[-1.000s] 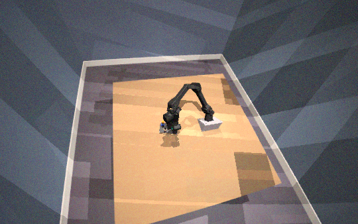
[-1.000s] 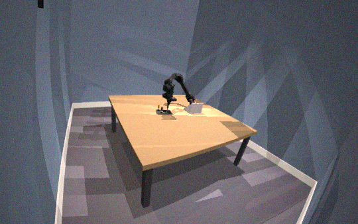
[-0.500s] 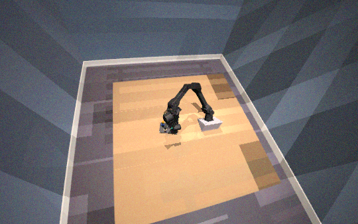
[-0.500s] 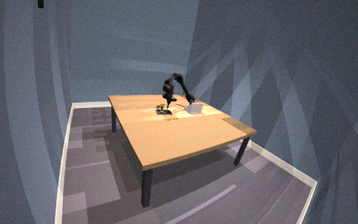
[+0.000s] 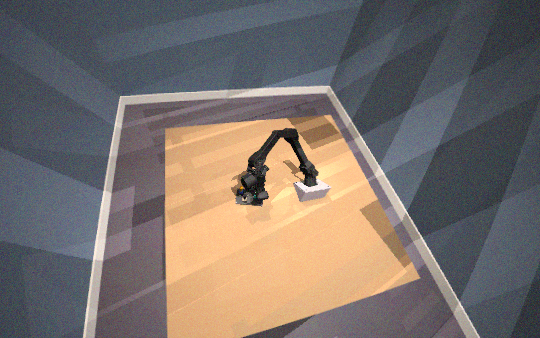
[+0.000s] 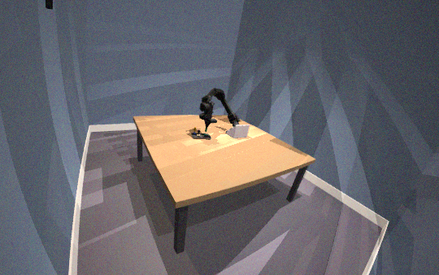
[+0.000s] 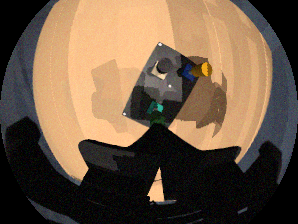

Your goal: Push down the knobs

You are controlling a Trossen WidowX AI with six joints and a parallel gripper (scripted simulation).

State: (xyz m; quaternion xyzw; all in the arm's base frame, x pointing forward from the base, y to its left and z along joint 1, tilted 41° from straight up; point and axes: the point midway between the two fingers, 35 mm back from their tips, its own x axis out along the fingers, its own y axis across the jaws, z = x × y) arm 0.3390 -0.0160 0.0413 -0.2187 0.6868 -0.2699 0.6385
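Right now the green knob is 10 mm below my gripper tip.
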